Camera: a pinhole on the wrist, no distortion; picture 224 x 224 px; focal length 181.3 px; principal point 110.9 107.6 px. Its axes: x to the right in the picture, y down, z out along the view. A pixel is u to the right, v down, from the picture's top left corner.
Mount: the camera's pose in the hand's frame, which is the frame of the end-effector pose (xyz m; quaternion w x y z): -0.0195 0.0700 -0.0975 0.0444 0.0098 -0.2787 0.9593
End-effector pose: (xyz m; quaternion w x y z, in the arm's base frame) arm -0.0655 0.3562 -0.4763 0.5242 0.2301 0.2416 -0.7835
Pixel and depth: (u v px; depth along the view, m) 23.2 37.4 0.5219
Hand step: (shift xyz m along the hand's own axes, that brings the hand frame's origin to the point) 0.2471 -0.0598 0.4401
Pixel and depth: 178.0 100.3 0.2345
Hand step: -0.1065 -0.0407 0.1093
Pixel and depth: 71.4 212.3 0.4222
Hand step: 0.0475 -0.3684 0.1249
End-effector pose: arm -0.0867 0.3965 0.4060 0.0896 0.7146 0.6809 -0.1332
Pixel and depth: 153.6 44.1 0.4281
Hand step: -0.1089 -0.0252 0.3484
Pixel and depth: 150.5 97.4 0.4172
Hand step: -0.1106 -0.1264 0.2713
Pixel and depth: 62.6 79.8 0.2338
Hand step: 0.0444 -0.0300 0.1164
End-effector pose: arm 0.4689 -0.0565 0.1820 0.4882 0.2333 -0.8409 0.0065
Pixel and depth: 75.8 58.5 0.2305
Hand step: 0.0292 -0.0045 0.1285
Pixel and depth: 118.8 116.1 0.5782
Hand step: -0.0505 -0.2605 0.3774
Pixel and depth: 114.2 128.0 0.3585
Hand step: -0.0318 -0.1554 0.1840
